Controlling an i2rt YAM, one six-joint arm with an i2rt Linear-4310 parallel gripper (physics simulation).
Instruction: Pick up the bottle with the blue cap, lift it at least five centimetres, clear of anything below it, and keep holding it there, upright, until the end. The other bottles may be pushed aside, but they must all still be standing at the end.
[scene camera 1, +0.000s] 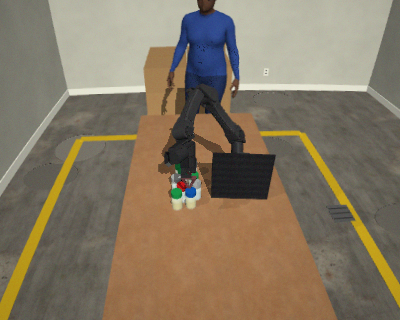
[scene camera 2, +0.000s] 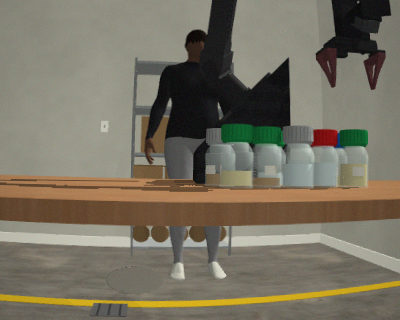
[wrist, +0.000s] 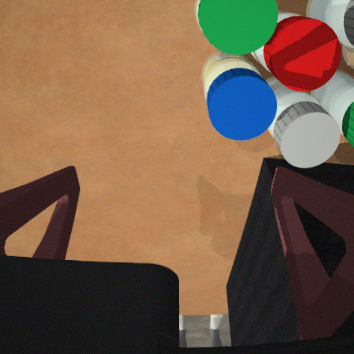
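The blue-capped bottle stands upright at the near corner of a tight bottle group. In scene camera 2 a sliver of its blue cap shows behind a green-capped and a red-capped bottle. My gripper is open and empty, fingers pointing down, high above the bottles. In the wrist view the blue cap lies ahead of the fingertips, nearer the right finger's side. Beside it stand a green-capped bottle, a red-capped bottle and a grey-capped bottle.
More green- and grey-capped bottles stand behind these, all upright. A black panel stands beside the group, close to the right finger in the wrist view. The brown table top carries everything. A person stands behind the table.
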